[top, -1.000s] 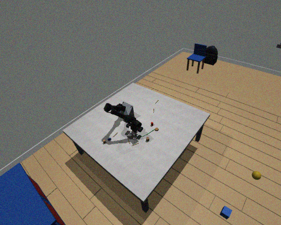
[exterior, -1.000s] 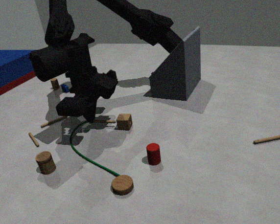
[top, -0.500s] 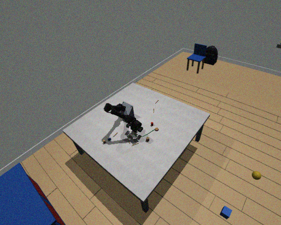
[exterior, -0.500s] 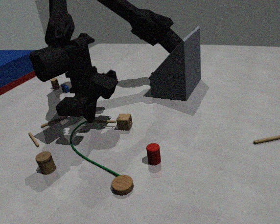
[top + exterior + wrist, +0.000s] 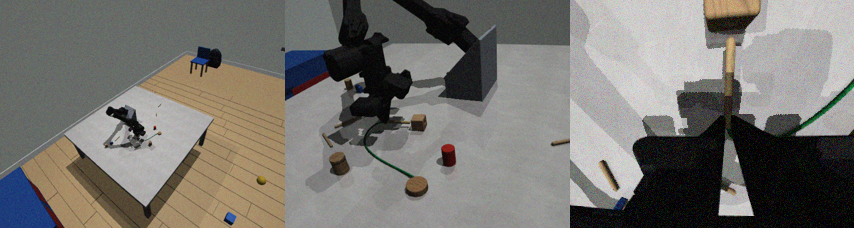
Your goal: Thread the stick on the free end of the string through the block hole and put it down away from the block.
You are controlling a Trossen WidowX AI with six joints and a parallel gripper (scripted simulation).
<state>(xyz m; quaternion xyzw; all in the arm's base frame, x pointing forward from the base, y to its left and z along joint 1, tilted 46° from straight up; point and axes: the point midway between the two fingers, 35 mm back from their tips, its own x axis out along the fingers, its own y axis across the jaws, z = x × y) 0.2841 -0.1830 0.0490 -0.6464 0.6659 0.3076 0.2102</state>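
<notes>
The wooden block lies 9 cm to the left of my gripper tip and 1 cm behind it. From my gripper tip the other things lie so: red cylinder: 21 cm to the left, 9 cm ahead, 1 cm above; blue piece: 23 cm to the right, 19 cm behind; round wooden button: 18 cm ahead, 17 cm to the left, 1 cm below.
</notes>
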